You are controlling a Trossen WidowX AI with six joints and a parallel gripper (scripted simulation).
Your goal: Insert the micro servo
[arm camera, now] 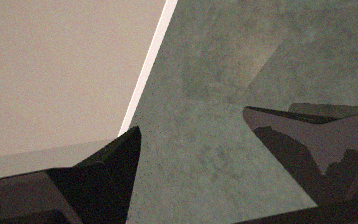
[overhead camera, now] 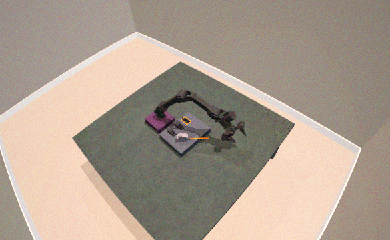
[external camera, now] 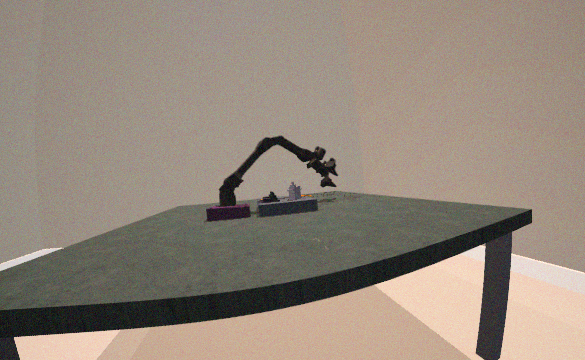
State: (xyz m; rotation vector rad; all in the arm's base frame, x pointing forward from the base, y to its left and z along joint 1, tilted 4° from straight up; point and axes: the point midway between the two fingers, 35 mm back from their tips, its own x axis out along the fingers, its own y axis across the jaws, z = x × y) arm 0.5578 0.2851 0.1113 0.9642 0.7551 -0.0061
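Right now my gripper tip is 290 mm past the grey deck, 230 mm to the left of it and 80 mm above it.
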